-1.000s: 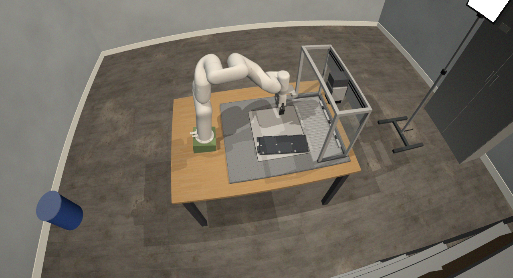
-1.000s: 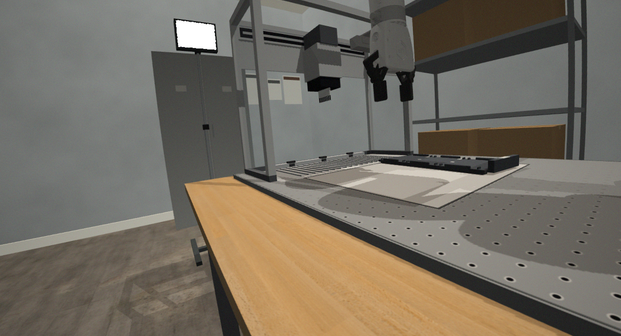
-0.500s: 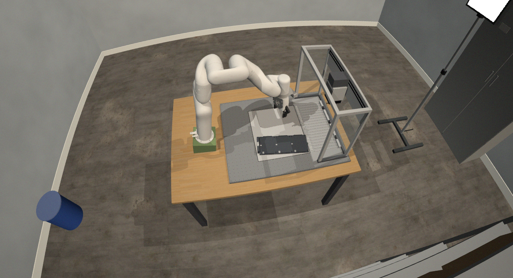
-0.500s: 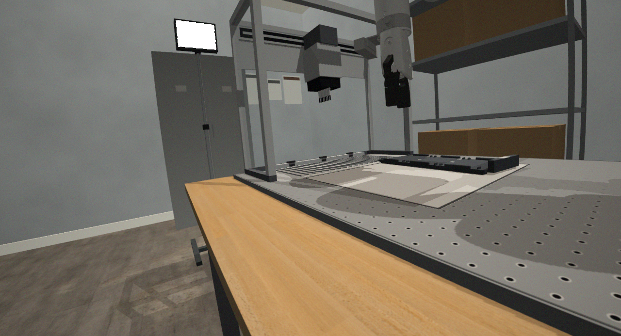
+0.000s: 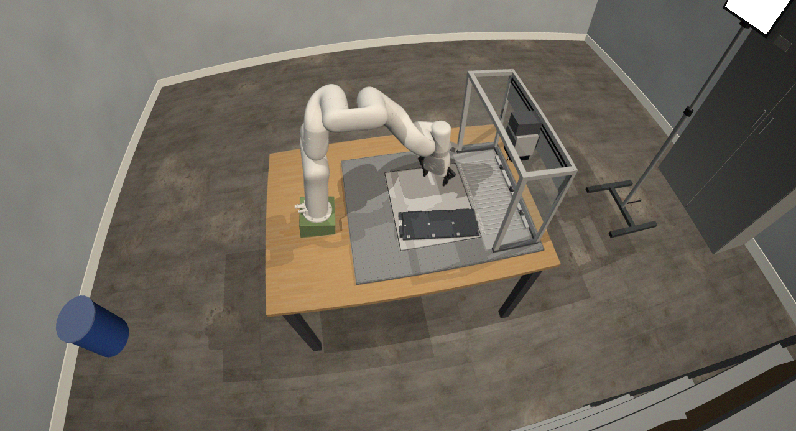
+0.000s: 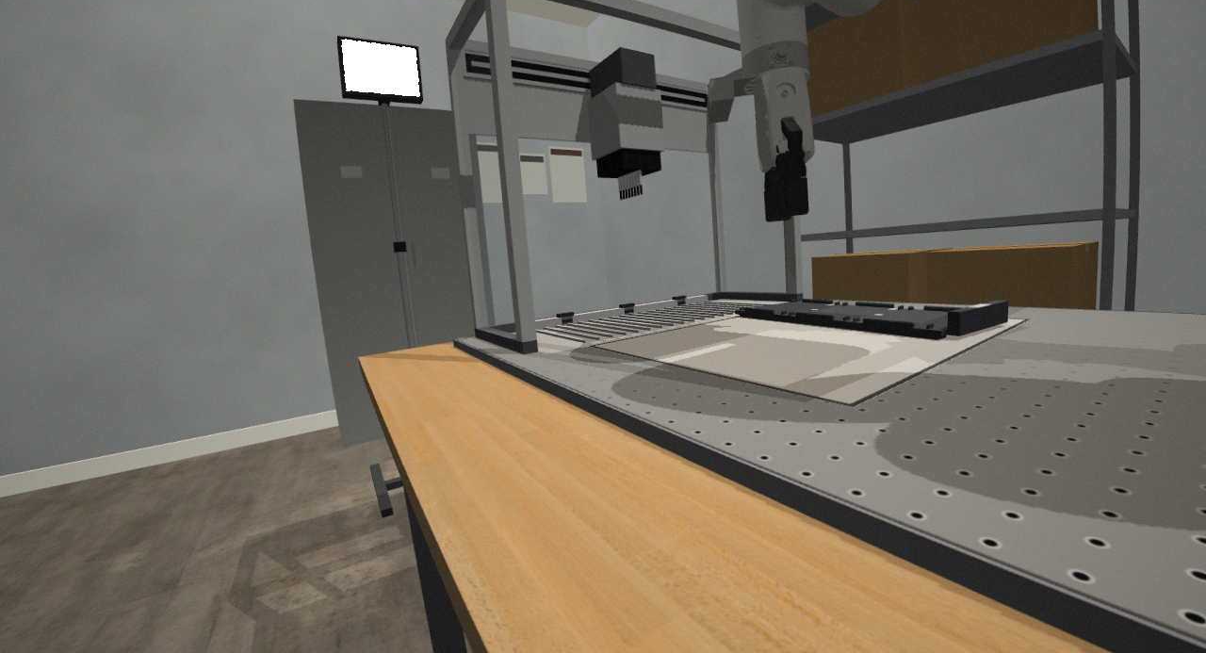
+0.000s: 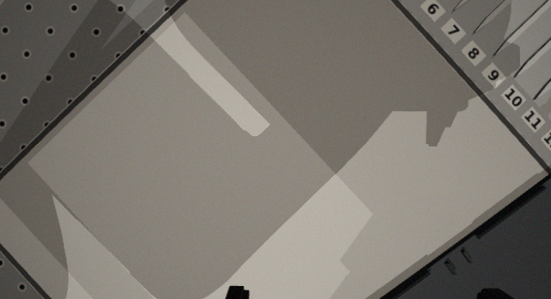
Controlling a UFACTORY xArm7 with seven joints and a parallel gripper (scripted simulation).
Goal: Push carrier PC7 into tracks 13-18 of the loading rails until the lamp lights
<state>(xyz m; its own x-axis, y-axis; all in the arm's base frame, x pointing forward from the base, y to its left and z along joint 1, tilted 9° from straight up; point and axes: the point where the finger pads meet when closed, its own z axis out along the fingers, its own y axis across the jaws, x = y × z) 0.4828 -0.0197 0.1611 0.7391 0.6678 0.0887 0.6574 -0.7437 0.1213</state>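
Right now the carrier PC7 is 1 cm behind my hand, 13 cm to the right of it and 14 cm below it. From my hand the other things lie so: dark pipetting head 33 cm ahead, 4 cm to the right, 20 cm above.
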